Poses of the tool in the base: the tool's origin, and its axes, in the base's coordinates. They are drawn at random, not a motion.
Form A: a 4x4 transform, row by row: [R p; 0 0 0 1], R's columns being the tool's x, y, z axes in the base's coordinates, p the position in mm. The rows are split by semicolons.
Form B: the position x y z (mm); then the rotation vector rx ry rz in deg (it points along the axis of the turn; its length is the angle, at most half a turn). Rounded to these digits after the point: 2 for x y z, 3 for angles.
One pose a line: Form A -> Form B
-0.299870 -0.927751 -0.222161 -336.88; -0.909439 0.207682 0.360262 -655.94; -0.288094 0.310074 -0.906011 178.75; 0 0 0 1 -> -336.88 -655.94 178.75 -105.017 137.963 38.317
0.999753 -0.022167 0.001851 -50.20; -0.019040 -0.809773 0.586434 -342.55; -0.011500 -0.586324 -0.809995 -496.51; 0 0 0 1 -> -50.20 -342.55 -496.51 -144.087 1.640 0.384
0.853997 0.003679 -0.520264 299.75; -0.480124 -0.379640 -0.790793 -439.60; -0.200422 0.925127 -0.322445 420.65; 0 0 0 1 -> 299.75 -439.60 420.65 109.031 -20.323 -30.741
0.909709 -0.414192 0.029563 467.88; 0.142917 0.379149 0.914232 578.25; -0.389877 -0.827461 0.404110 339.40; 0 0 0 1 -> 467.88 578.25 339.40 -64.732 15.589 20.706
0.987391 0.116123 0.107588 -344.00; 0.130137 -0.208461 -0.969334 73.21; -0.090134 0.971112 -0.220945 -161.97; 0 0 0 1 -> -344.00 73.21 -161.97 102.236 10.417 0.738
